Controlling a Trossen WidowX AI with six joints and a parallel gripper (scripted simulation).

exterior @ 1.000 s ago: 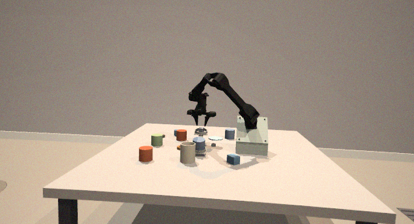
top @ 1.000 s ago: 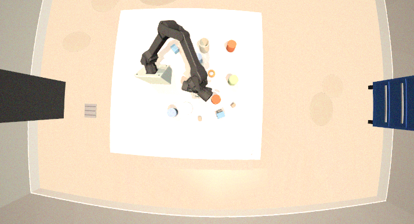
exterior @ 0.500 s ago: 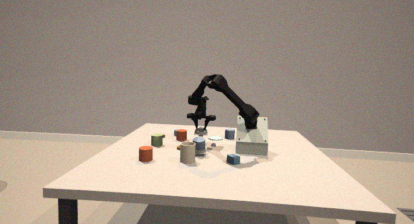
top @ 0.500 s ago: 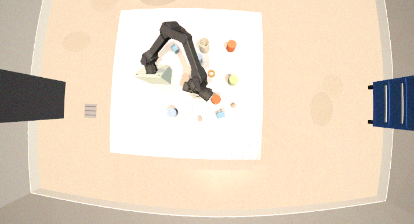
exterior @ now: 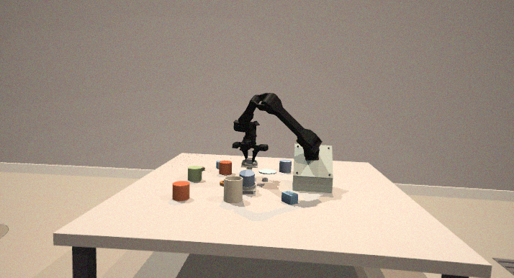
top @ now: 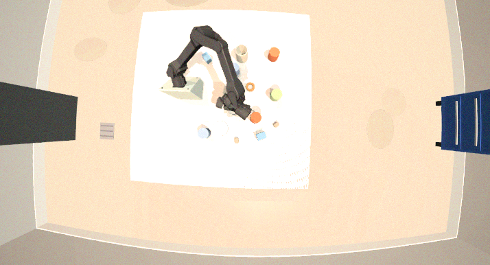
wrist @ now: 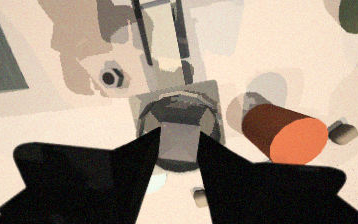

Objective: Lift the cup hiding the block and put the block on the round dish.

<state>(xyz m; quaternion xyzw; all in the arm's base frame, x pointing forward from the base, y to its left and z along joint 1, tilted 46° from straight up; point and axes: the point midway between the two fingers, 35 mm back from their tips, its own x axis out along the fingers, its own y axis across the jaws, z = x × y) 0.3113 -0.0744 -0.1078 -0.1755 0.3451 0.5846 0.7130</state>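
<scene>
My gripper tip is now 12 cm to the left of the pale round dish, 10 cm past it and 8 cm above it. Round my gripper tip: grey block (1 cm above); then green cylinder (26 cm ahead, 11 cm to the left, 4 cm below); then nut (9 cm behind, 7 cm to the left, 7 cm below).
</scene>
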